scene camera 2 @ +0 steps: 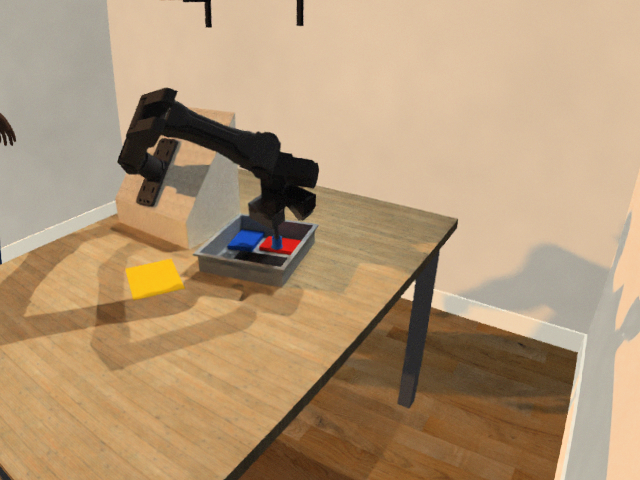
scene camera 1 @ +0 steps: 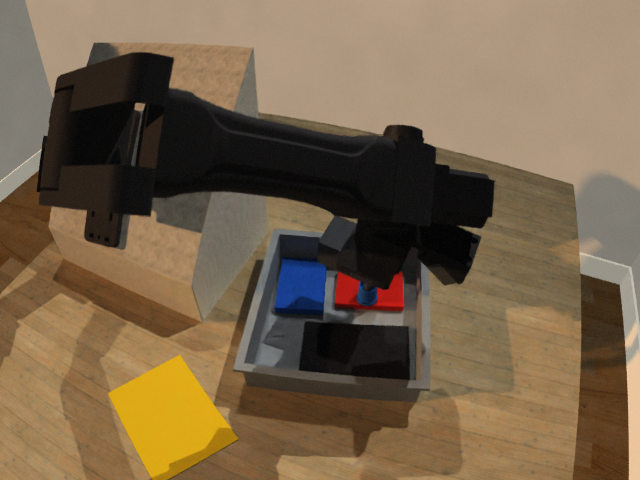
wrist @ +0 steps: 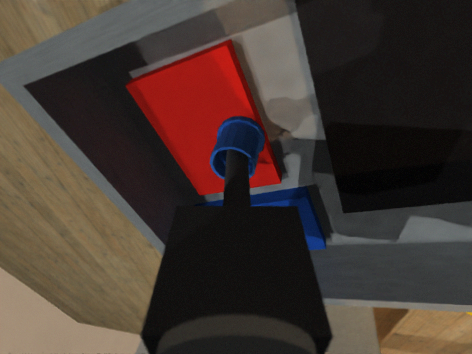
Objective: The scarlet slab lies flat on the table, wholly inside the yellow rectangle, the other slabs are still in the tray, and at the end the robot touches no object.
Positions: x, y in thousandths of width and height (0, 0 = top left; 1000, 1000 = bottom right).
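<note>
Visible in scene camera 1: a blue slab (scene camera 1: 471, 603), a scarlet slab (scene camera 1: 612, 624), a black slab (scene camera 1: 593, 732) and a grey tray (scene camera 1: 421, 736). Scene camera 2 shows the grey tray (scene camera 2: 335, 536) and a yellow rectangle (scene camera 2: 245, 580). The wrist view contains my suction cup (wrist: 516, 380), together with the black slab (wrist: 819, 242), the grey tray (wrist: 156, 239) and the scarlet slab (wrist: 395, 287).
</note>
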